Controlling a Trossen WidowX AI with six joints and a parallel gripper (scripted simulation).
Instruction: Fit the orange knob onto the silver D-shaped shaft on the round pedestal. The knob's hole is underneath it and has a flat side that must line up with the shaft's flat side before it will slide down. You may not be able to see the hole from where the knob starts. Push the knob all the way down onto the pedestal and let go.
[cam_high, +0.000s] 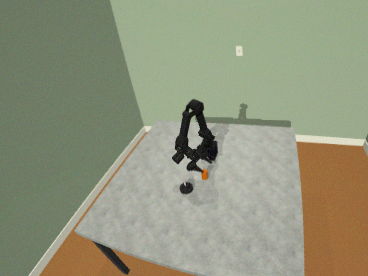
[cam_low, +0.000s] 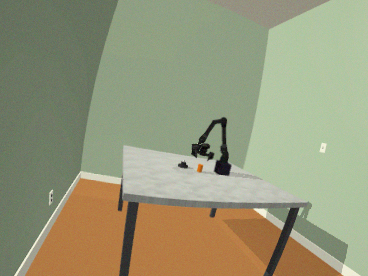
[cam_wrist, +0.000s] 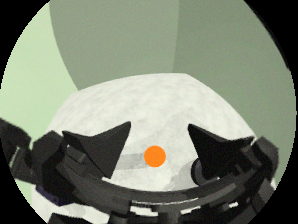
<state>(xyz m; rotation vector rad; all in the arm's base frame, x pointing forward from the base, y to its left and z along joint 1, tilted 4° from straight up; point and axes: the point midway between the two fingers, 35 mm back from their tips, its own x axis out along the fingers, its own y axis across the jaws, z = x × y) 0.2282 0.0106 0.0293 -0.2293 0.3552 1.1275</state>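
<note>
My gripper tip is now 70 mm above the orange knob, 30 mm to the left of it and 20 mm past it. From my gripper tip the other things lie so: dark round pedestal 130 mm to the right, 90 mm ahead, 80 mm below.
</note>
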